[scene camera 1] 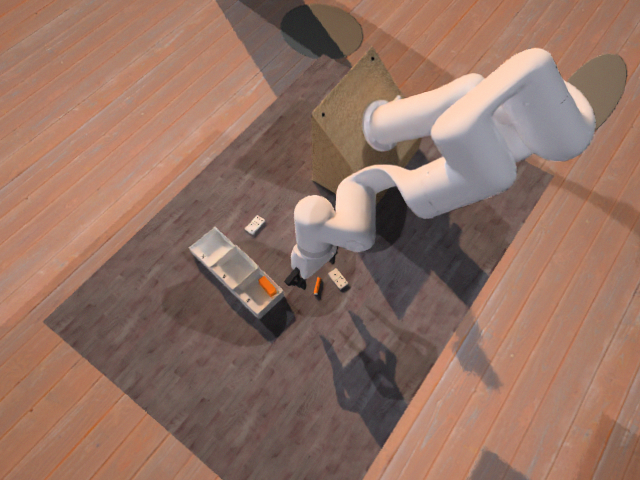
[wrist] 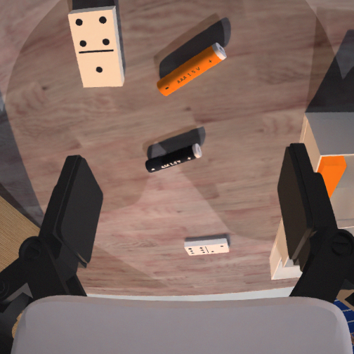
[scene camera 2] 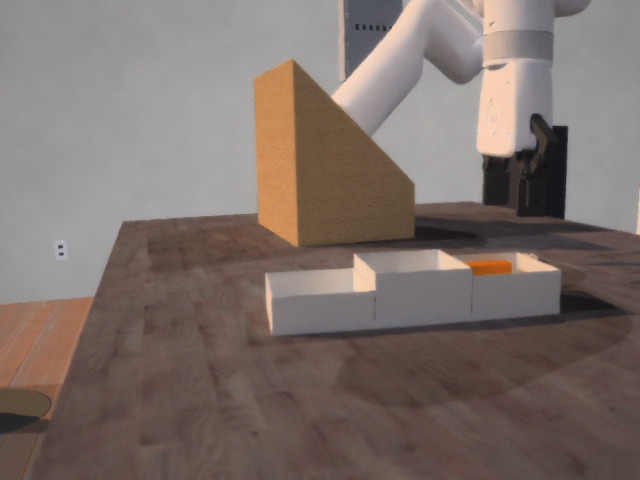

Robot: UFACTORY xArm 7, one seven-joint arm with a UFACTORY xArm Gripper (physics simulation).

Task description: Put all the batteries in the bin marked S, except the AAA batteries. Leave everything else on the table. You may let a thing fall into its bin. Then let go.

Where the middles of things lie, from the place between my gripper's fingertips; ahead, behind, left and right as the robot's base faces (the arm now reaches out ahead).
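Counted from my hand: black AAA battery (wrist: 193,151), 60 mm to the right of it, 40 mm behind, 70 mm below; three joined white bins (scene camera 2: 423,287), 70 mm ahead of it, 180 mm to the right, 50 mm below.
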